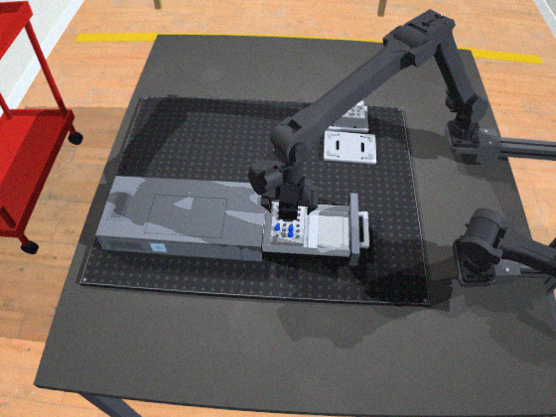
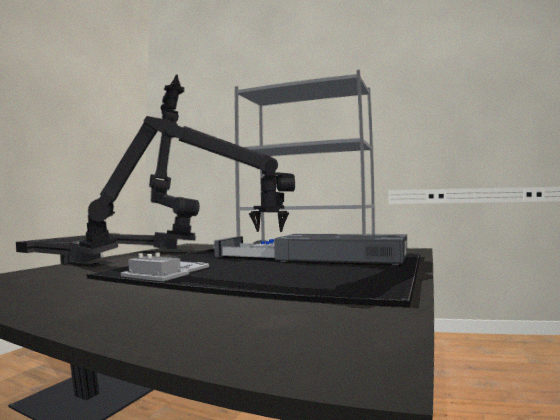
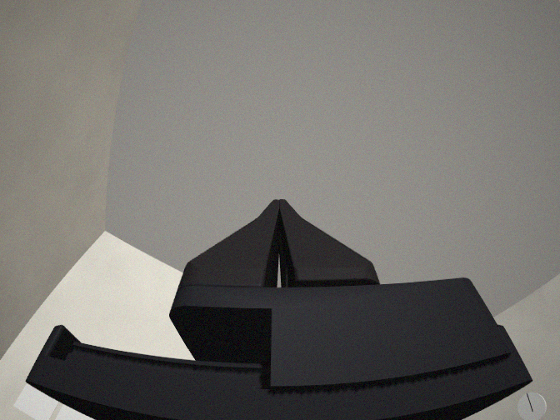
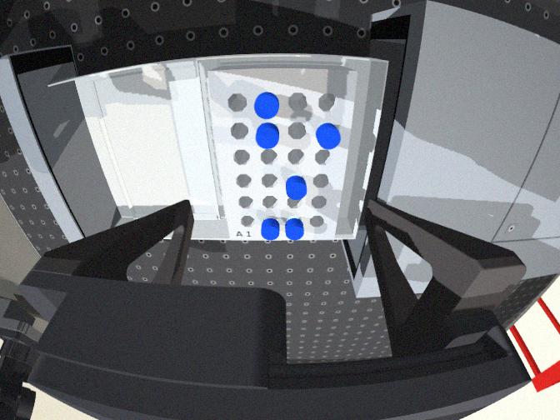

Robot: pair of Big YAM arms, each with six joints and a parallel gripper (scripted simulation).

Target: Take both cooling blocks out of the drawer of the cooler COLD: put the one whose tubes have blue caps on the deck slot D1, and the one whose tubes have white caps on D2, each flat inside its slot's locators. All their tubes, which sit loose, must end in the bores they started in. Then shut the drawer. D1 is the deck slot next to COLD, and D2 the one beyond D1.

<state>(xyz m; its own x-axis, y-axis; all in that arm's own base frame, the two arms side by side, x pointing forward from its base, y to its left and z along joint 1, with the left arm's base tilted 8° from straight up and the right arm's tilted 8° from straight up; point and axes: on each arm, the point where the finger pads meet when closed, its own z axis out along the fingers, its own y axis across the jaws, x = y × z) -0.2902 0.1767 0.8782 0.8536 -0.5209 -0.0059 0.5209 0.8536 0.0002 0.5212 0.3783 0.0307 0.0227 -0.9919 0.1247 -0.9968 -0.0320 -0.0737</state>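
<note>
The cooler COLD is 110 mm ahead of my right hand, 10 mm to the left of it and 60 mm below it. Round my right hand: slot D1 (140 mm behind, 350 mm to the right, 100 mm below); then slot D2 (110 mm behind, 480 mm to the right, 100 mm below); then perforated deck (100 mm ahead, 160 mm to the right, 110 mm below).
</note>
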